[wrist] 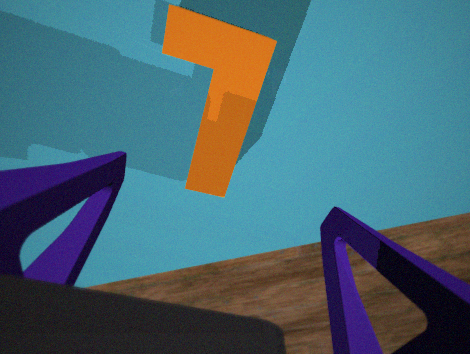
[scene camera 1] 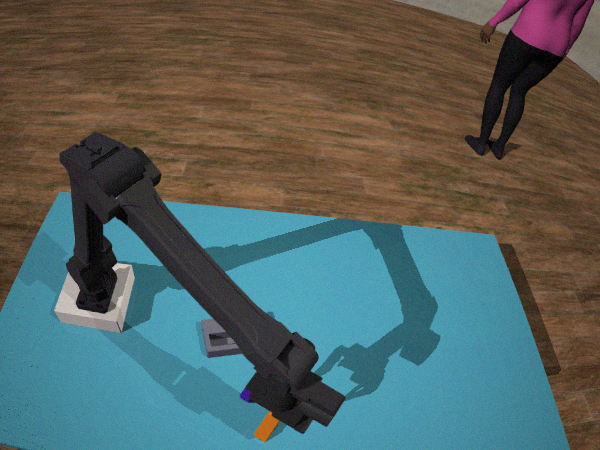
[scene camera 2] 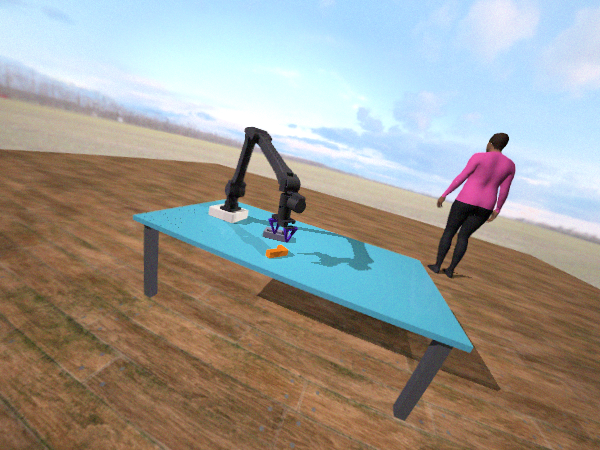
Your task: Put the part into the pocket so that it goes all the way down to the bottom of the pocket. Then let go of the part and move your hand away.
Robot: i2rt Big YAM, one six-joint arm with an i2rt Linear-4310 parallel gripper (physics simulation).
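Pixels of known places: gripper, fingertip midpoint: point(wrist: 232, 192) point(scene camera 1: 277, 411) point(scene camera 2: 280, 237); arm's base, link origin: point(scene camera 1: 97, 292) point(scene camera 2: 230, 209).
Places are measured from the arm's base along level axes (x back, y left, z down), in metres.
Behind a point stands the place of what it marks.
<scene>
The part is an orange L-shaped block point(scene camera 1: 266, 427) {z 0.027, x -0.450, y -0.279 m} point(scene camera 2: 276, 252) {z 0.031, x -0.469, y -0.276 m} point(wrist: 235, 65) {z 0.027, x -0.479, y -0.219 m} lying flat on the table, partly under the arm's shadow. In scene camera 1 the wrist hides one end of it. The pocket is in a grey block point(scene camera 1: 222, 350) {z 0.024, x -0.339, y -0.094 m} point(scene camera 2: 269, 234) {z 0.033, x -0.339, y -0.095 m}, between the part and the arm's base; the forearm covers its right side in scene camera 1. The grey block does not show in the wrist view. My gripper point(scene camera 2: 281, 237) {z -0.039, x -0.466, y -0.261 m} point(wrist: 232, 192) {z -0.039, x -0.466, y -0.261 m} is open and empty, with purple fingers spread wide. It hangs above the table; in the wrist view the part lies ahead of and partly between the fingertips.
The blue table point(scene camera 1: 465, 280) {z 0.057, x -1.066, y 0.216 m} point(scene camera 2: 380, 285) {z 0.057, x -0.966, y -0.164 m} carries the arm's white base point(scene camera 1: 90, 320) {z 0.017, x 0.002, y -0.077 m} point(scene camera 2: 227, 215) {z 0.018, x -0.036, y -0.076 m} at its far left. A table edge with wooden floor point(wrist: 280, 270) beyond shows behind the fingers in the wrist view. A person in a pink top point(scene camera 1: 547, 25) point(scene camera 2: 482, 180) stands on the floor away from the table.
</scene>
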